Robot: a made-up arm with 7 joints.
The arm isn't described. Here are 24 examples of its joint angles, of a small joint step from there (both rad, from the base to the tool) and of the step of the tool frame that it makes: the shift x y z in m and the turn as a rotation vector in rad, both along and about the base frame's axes.
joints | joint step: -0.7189 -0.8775 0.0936 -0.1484 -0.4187 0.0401 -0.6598 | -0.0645 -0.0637 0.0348 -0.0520 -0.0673 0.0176 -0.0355
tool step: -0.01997 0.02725 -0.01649 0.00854 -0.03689 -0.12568
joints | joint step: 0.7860 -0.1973 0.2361 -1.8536 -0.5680 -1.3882 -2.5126 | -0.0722 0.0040 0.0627 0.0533 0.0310 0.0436 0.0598
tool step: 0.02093 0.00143 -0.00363 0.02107 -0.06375 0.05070
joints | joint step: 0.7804 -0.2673 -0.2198 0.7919 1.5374 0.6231 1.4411 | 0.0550 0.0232 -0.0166 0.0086 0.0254 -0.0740 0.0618
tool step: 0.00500 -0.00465 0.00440 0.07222 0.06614 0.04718
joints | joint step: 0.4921 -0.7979 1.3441 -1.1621 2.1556 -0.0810 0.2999 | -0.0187 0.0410 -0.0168 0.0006 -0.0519 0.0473 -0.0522
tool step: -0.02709 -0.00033 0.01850 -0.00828 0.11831 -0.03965
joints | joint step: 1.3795 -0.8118 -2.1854 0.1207 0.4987 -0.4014 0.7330 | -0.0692 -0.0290 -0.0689 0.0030 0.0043 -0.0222 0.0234
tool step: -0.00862 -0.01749 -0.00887 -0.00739 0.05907 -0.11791
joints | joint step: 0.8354 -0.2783 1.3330 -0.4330 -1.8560 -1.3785 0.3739 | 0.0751 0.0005 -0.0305 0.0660 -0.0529 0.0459 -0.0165
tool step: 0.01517 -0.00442 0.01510 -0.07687 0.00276 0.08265
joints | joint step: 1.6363 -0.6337 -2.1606 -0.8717 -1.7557 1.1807 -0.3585 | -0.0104 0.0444 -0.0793 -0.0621 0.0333 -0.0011 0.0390
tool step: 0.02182 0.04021 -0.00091 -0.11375 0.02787 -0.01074
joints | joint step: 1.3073 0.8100 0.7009 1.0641 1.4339 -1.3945 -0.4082 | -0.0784 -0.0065 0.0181 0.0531 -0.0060 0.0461 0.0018
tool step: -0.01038 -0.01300 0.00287 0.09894 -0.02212 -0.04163
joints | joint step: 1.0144 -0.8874 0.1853 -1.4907 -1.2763 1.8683 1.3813 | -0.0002 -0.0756 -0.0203 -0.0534 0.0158 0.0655 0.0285
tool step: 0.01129 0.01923 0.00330 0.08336 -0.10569 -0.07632
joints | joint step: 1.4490 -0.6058 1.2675 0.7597 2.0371 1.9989 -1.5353 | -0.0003 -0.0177 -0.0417 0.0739 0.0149 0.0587 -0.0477
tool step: -0.01690 0.00471 0.00534 0.03970 -0.02406 -0.04564
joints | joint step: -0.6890 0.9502 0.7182 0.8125 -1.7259 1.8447 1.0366 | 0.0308 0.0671 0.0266 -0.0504 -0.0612 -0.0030 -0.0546
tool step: -0.01448 0.01003 -0.01518 -0.01044 0.08684 0.05978
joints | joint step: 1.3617 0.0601 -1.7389 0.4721 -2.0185 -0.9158 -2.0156 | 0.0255 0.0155 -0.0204 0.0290 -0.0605 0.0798 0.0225
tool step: 0.02297 0.02298 0.01258 -0.08575 0.05770 -0.04950
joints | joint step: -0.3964 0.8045 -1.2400 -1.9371 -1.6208 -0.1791 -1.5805 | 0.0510 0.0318 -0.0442 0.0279 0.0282 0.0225 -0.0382
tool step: -0.02676 -0.00630 0.00756 0.00245 0.01944 0.12675
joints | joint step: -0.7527 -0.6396 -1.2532 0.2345 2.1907 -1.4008 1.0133 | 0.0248 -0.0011 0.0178 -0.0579 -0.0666 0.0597 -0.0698
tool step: 0.00913 -0.00145 -0.00323 -0.03454 0.07874 0.02390
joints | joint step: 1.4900 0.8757 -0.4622 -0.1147 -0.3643 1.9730 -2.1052 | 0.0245 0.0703 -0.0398 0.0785 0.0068 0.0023 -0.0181
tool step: 0.01188 0.01988 0.00255 -0.08923 0.07617 0.10958
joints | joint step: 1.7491 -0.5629 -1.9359 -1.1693 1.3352 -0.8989 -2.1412 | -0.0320 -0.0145 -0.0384 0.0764 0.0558 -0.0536 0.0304
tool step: 0.02137 0.00678 0.00073 0.03108 -0.00288 0.00076
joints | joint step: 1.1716 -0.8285 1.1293 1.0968 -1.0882 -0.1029 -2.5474 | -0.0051 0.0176 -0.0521 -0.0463 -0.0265 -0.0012 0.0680
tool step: 0.02276 -0.01784 -0.01227 0.01897 0.03815 -0.05728
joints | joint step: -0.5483 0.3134 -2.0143 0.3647 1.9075 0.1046 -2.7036 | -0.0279 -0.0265 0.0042 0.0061 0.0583 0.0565 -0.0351
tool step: -0.00681 -0.01877 0.01796 -0.02998 -0.08258 -0.02054
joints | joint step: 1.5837 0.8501 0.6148 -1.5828 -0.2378 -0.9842 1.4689 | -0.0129 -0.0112 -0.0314 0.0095 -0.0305 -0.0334 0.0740
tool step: -0.00597 -0.00439 -0.00246 -0.10931 0.03148 -0.00613
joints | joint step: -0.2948 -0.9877 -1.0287 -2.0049 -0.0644 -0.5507 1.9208 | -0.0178 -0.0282 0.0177 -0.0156 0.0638 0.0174 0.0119
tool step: 0.00211 -0.00230 0.00536 -0.01698 0.03780 -0.00179
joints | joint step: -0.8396 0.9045 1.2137 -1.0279 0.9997 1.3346 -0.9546 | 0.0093 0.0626 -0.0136 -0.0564 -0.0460 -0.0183 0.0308
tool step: 0.00657 0.00825 -0.01835 0.12633 0.02346 0.03603
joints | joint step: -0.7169 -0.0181 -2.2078 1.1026 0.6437 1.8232 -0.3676 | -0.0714 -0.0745 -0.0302 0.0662 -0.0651 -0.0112 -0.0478
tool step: 0.00031 0.00230 0.00117 0.05568 -0.00772 -0.06519
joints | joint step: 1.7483 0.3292 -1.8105 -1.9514 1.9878 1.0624 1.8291 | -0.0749 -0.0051 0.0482 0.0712 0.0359 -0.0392 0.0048
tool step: 0.01018 0.00668 0.02610 0.08512 0.10390 0.01378
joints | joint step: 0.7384 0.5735 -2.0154 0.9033 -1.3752 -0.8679 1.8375 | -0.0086 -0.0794 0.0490 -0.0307 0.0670 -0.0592 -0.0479
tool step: -0.02081 0.00569 -0.02900 0.05400 -0.21587 -0.05869
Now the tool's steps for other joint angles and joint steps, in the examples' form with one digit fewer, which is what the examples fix.
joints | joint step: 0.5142 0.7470 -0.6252 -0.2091 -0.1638 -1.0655 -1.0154 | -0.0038 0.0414 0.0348 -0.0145 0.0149 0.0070 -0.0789
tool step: 0.0009 0.0039 -0.0100 0.0863 -0.0404 -0.0328
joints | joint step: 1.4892 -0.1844 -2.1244 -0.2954 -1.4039 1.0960 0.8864 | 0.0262 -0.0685 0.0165 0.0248 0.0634 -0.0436 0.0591
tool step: 0.0032 -0.0243 -0.0264 0.1107 -0.0644 0.1312
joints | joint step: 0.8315 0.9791 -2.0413 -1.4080 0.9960 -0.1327 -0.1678 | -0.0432 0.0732 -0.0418 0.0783 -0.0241 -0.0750 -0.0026
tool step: 0.0040 -0.0121 -0.0302 0.0026 0.0468 -0.0157
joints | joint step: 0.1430 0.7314 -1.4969 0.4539 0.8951 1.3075 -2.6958 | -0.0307 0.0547 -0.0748 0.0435 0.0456 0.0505 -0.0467
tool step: 0.0008 0.0056 -0.0067 0.0844 0.1007 0.0337
